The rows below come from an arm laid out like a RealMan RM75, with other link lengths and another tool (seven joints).
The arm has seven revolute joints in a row. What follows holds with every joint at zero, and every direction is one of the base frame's. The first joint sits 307.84 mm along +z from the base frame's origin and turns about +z. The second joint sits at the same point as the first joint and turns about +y. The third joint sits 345.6 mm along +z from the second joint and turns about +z. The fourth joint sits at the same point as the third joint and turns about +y. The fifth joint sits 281.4 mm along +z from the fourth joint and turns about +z. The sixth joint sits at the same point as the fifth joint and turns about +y. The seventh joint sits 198.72 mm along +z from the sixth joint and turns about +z. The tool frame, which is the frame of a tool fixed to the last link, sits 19 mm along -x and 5 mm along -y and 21 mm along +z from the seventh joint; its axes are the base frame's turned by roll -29.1, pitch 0 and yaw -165 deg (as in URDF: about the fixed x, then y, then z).
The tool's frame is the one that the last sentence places.
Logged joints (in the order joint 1, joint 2, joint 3, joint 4, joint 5, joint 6, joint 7), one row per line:
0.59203 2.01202 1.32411 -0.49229 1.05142 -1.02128 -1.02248
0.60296 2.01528 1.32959 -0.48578 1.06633 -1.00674 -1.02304
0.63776 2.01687 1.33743 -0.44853 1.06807 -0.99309 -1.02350
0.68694 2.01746 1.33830 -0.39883 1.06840 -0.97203 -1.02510
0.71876 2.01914 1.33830 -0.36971 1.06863 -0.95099 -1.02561
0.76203 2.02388 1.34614 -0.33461 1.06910 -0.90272 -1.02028
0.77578 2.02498 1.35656 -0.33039 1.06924 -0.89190 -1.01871
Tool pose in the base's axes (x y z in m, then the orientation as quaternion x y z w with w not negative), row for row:
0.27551 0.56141 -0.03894 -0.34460 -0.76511 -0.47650 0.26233
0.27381 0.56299 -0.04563 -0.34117 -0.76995 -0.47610 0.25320
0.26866 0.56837 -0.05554 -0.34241 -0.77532 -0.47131 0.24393
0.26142 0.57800 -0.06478 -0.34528 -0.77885 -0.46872 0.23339
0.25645 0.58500 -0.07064 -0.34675 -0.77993 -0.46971 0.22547
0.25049 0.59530 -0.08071 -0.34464 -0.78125 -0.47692 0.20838
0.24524 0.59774 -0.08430 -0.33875 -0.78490 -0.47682 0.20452
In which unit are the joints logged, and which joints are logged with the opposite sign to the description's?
The joints are logged in radians. Opposite sign: joint 3, joint 5, joint 7.
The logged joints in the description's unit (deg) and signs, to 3 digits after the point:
33.921 115.280 -75.866 -28.206 -60.242 -58.515 58.584
34.547 115.467 -76.180 -27.833 -61.096 -57.682 58.616
36.541 115.558 -76.629 -25.699 -61.196 -56.900 58.642
39.359 115.592 -76.679 -22.851 -61.215 -55.693 58.734
41.182 115.688 -76.679 -21.183 -61.228 -54.488 58.763
43.661 115.960 -77.128 -19.172 -61.255 -51.722 58.458
44.449 116.023 -77.725 -18.930 -61.263 -51.102 58.368

